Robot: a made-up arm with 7 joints.
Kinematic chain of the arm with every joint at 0, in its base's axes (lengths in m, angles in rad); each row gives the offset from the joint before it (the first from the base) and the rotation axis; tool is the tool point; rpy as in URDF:
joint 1: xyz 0 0 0.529 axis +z
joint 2: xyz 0 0 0 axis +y
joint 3: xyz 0 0 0.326 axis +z
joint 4: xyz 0.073 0 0 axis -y
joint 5: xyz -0.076 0 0.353 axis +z
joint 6: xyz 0 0 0 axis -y
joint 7: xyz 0.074 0 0 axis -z
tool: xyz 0 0 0 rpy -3.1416 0 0
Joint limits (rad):
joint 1: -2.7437..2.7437
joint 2: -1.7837..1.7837
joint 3: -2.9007..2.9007
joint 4: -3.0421..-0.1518
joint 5: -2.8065..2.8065
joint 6: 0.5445..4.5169
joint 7: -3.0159..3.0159
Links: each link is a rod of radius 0.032 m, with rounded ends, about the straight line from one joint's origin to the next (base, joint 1, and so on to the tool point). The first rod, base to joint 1, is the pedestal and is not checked.
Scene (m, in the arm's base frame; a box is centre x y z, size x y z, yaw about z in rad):
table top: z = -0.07
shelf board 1: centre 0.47 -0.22 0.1 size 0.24 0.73 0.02 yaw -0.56
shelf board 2: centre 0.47 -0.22 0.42 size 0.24 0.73 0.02 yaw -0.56
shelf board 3: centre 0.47 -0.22 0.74 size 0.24 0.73 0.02 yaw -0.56
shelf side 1: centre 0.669 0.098 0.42 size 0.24 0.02 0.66 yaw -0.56
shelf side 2: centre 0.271 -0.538 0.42 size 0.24 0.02 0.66 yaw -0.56
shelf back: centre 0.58 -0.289 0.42 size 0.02 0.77 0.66 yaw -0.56
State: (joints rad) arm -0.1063 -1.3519 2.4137 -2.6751 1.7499 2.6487 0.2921
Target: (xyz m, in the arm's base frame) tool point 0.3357 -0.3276 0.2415
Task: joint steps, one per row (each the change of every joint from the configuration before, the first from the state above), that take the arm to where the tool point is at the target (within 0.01 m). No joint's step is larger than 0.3 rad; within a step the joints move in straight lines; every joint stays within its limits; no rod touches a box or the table.
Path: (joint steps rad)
1: -0.2930 -0.0480 -0.0321 0.0803 -0.0239 -0.0878 0.0000
2: -0.2931 -0.0480 -0.0322 0.0802 -0.0239 -0.0878 0.0000
3: -0.2930 -0.0479 -0.0321 0.0803 -0.0239 -0.0878 0.0000
4: -0.2931 -0.0480 -0.0321 0.0802 -0.0240 -0.0877 0.0000
5: -0.2930 -0.0480 -0.0322 0.0803 -0.0239 -0.0878 0.0000
6: -0.2931 -0.0480 -0.0321 0.0802 -0.0239 -0.0878 0.0000
7: -0.2930 -0.0479 -0.0321 0.0803 -0.0239 -0.0878 0.0000
8: -0.2931 -0.0480 -0.0322 0.0802 -0.0239 -0.0878 0.0000
9: -0.2930 -0.0480 -0.0321 0.0803 -0.0239 -0.0878 0.0000

